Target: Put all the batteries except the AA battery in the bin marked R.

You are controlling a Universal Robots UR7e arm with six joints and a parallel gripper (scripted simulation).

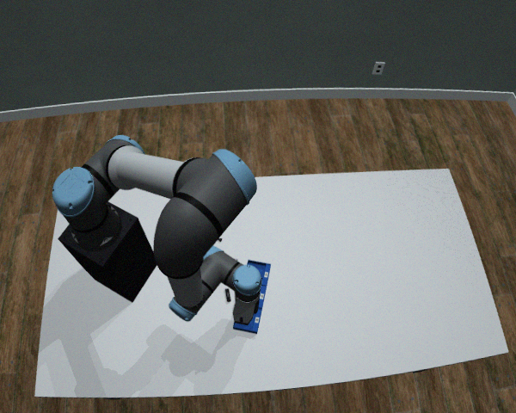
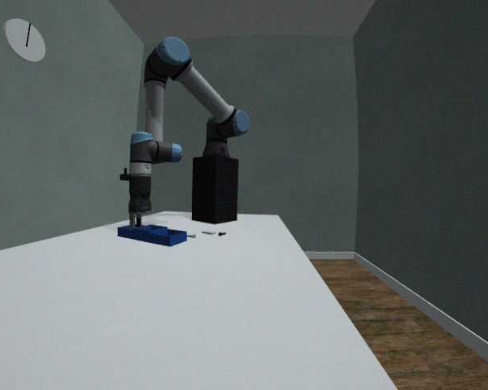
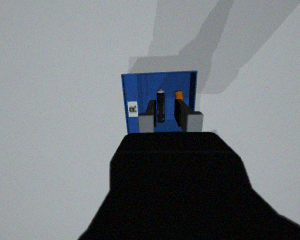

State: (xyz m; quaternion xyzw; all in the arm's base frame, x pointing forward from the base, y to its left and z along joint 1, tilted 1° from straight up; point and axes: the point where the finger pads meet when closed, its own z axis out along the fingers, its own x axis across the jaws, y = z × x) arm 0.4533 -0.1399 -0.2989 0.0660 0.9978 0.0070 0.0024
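My hand is 2 cm past the orange battery, 1 cm to the right of it and 3 cm above it. From my hand the other things lie so: silver bolt (5 cm behind, 21 cm to the left, 4 cm below); dotted piece (14 cm behind, 24 cm to the left, 4 cm below); blue three-compartment bin tray (2 cm ahead, 8 cm to the left, 3 cm below).
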